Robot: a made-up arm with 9 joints.
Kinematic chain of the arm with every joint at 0, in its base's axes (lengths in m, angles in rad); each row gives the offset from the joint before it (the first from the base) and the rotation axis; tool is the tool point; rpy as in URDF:
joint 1: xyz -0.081 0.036 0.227 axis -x
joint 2: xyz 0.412 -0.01 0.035 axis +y
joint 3: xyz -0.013 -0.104 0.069 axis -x
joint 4: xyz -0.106 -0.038 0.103 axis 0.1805 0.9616 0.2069
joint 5: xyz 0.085 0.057 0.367 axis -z
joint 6: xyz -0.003 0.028 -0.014 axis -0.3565 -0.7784 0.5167
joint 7: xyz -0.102 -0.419 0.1 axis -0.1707 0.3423 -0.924
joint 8: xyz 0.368 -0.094 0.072 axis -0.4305 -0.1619 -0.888
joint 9: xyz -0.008 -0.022 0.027 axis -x
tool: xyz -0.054 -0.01 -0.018 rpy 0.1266 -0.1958 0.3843
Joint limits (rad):
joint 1: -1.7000..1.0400
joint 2: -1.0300..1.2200
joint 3: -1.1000..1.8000
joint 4: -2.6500..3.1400
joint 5: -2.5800..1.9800
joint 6: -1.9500..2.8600
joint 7: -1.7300..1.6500
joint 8: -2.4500..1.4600
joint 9: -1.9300..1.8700
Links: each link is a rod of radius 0.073 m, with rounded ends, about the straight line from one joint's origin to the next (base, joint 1, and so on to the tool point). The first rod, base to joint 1, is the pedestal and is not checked.
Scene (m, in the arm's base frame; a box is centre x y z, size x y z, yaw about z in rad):
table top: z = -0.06
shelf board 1: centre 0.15 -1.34 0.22 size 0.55 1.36 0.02 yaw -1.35
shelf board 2: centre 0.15 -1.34 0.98 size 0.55 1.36 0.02 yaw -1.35
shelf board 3: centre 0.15 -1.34 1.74 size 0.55 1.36 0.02 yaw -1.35
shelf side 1: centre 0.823 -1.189 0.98 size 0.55 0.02 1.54 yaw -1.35
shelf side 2: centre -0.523 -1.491 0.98 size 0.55 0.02 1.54 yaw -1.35
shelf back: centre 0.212 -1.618 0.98 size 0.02 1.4 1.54 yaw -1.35
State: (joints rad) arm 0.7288 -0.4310 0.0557 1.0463 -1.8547 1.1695 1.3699 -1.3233 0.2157
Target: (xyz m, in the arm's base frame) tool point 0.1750 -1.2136 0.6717
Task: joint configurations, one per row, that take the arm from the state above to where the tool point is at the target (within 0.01 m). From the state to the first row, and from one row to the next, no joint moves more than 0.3 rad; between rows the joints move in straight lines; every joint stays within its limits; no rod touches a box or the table.
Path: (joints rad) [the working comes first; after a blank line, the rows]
Joints at the target: -0.5598 -0.7392 -0.7694 0.1325 -1.5281 1.7121 1.1085 -1.3440 0.2391
Straight joint move there: touches shelf board 2.

1: 0.4694 -0.5166 -0.0447 0.9777 -1.8499 1.0438 1.2024 -1.3386 0.2056
2: 0.2100 -0.6021 -0.1452 0.9091 -1.8450 0.9180 1.0348 -1.3538 0.1954
3: -0.0494 -0.6877 -0.2456 0.8404 -1.8402 0.7923 0.8673 -1.3691 0.1853
4: -0.3088 -0.7733 -0.3460 0.7718 -1.8353 0.6665 0.6998 -1.3844 0.1752
5: -0.5683 -0.8589 -0.4465 0.7032 -1.8305 0.5408 0.5322 -1.3996 0.1650
6: -0.8277 -0.9444 -0.5469 0.6346 -1.8257 0.4150 0.3647 -1.4149 0.1549
7: -1.0871 -1.0300 -0.6473 0.5660 -1.8208 0.2893 0.1971 -1.4302 0.1448
8: -0.9816 -0.9718 -0.6718 0.4793 -1.7623 0.5739 0.3794 -1.4130 0.1636
9: -0.8762 -0.9137 -0.6962 0.3926 -1.7038 0.8584 0.5617 -1.3957 0.1825
10: -0.7707 -0.8555 -0.7206 0.3059 -1.6452 1.1430 0.7440 -1.3785 0.2014
11: -0.6653 -0.7973 -0.7450 0.2192 -1.5867 1.4275 0.9262 -1.3613 0.2203
12: -0.5598 -0.7392 -0.7694 0.1325 -1.5281 1.7121 1.1085 -1.3440 0.2391

